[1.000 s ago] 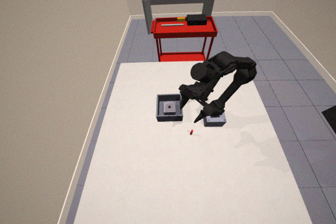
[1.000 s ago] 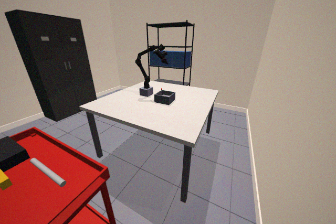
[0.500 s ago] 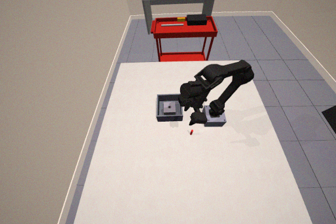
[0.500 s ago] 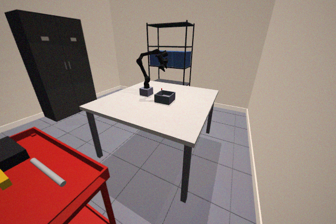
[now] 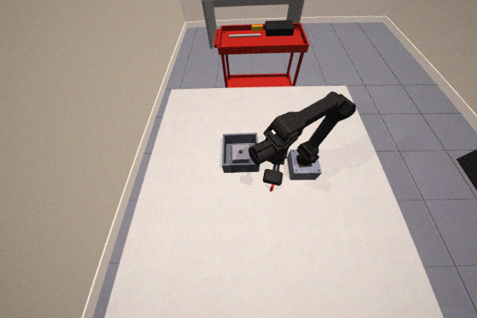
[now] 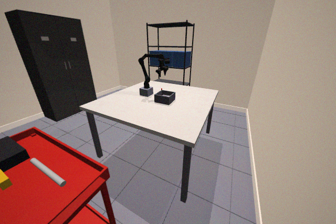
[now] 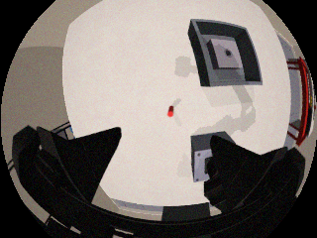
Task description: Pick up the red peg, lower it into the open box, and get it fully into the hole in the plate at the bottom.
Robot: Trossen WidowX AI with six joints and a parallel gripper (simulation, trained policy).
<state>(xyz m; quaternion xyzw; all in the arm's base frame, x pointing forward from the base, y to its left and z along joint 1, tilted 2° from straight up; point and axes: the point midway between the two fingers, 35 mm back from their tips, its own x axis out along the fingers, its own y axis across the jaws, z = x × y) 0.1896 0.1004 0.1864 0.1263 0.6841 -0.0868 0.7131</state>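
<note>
The red peg lies 21 cm below my gripper tip, 2 cm behind it and 1 cm to the left of it. Also, from my gripper tip: plate 21 cm below, 19 cm to the right, 12 cm ahead; then grey box 22 cm below, 19 cm to the right, 12 cm ahead.
</note>
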